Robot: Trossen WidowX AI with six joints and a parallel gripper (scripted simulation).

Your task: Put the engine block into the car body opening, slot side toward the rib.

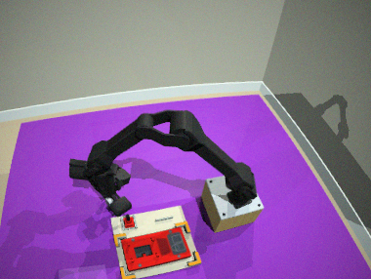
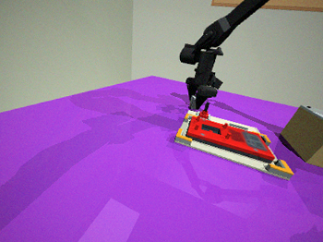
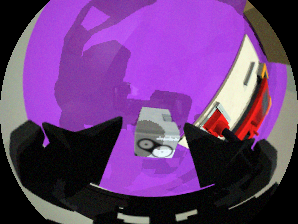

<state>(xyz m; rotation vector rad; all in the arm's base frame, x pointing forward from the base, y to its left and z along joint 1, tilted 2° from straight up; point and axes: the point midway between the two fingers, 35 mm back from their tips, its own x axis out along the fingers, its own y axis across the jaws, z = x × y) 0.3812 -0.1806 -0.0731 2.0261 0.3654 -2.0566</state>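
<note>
My gripper tip is 10 mm below the dark grey engine block. Also, from my gripper tip: red-and-black post (30 mm behind, 90 mm to the left, 20 mm above).
</note>
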